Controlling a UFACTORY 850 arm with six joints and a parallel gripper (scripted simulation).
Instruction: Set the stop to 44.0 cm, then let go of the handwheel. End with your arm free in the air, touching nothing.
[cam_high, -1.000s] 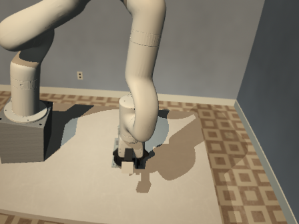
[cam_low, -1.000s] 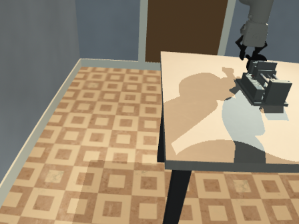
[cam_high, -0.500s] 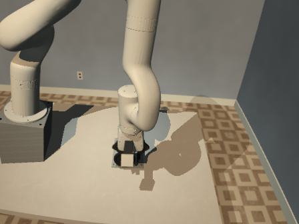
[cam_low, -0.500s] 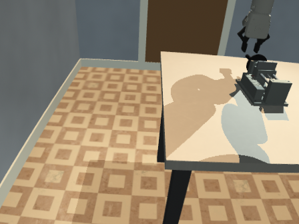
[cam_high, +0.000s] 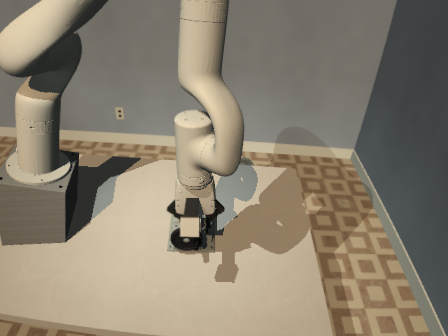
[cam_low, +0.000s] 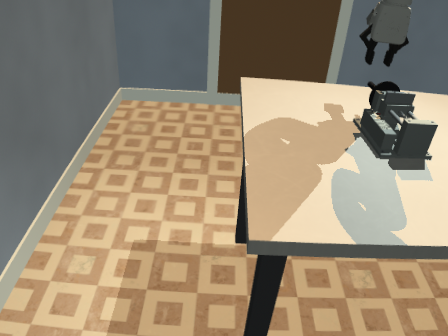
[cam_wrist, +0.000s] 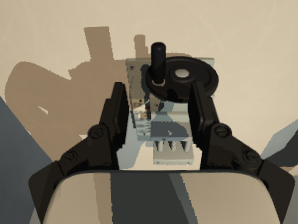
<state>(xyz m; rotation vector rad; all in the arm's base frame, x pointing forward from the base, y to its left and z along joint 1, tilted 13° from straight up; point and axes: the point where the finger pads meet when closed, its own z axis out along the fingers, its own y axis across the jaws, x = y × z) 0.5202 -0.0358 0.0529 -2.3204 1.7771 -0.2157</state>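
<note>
Now: the handwheel handle 8 cm below my hand and 1 cm to the left of it. Also, from my hand: black handwheel (9 cm below, 2 cm to the left, 1 cm behind).
</note>
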